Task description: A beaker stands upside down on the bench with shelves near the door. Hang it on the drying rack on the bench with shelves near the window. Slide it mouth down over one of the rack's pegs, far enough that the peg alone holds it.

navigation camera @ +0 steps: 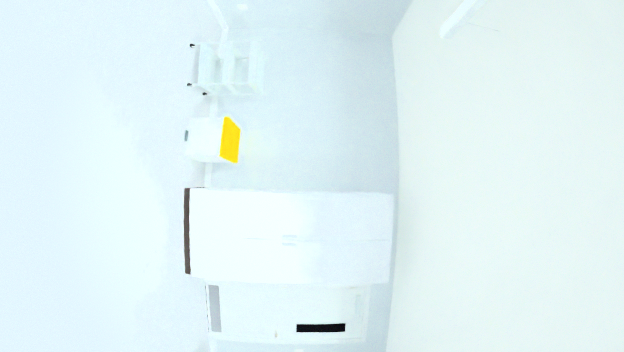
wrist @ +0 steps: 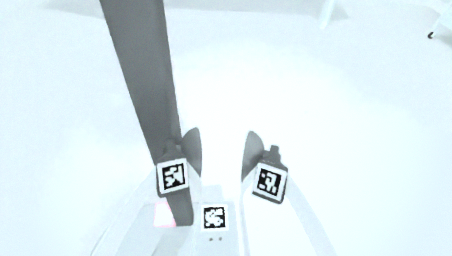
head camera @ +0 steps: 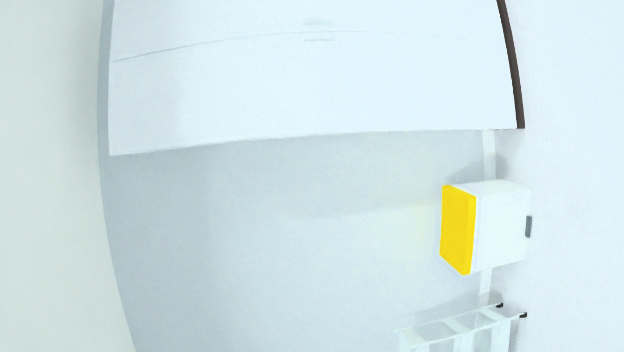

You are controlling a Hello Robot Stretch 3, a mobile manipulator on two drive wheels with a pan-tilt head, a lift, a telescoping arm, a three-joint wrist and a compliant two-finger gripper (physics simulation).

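Frame: origin at the robot's base, x down, y right, z back, level; centimetres.
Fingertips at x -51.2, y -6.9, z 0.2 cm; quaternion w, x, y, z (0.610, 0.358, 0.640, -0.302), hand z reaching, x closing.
A point is followed by its place in that frame.
No beaker and no pegged drying rack can be made out in any view. My gripper (wrist: 222, 146) @[x -51.2, y -6.9, z 0.3 cm] shows only in the wrist view. Its two dark fingertips stand apart, each with a black-and-white marker tag behind it. Nothing is between them. It points down at a pale, featureless surface. A dark grey bar (wrist: 144, 77) runs from the top of the wrist view down past the left finger.
A wide white cabinet (head camera: 305, 83) @[x -118.8, y 29.8, z -172.6 cm] with a dark brown edge (head camera: 513, 66) @[x -3.6, y 43.2, z -177.0 cm] fills the head view. Below it are a white box with a yellow side (head camera: 480, 227) @[x -36.3, y -40.4, z -176.6 cm] and a pale see-through frame with black tips (head camera: 463, 328) @[x -41.4, y -98.2, z -178.0 cm]. The navigation view shows the box (navigation camera: 211, 139) @[x -29.5, y -41.3, z -176.8 cm] and frame (navigation camera: 222, 68) too.
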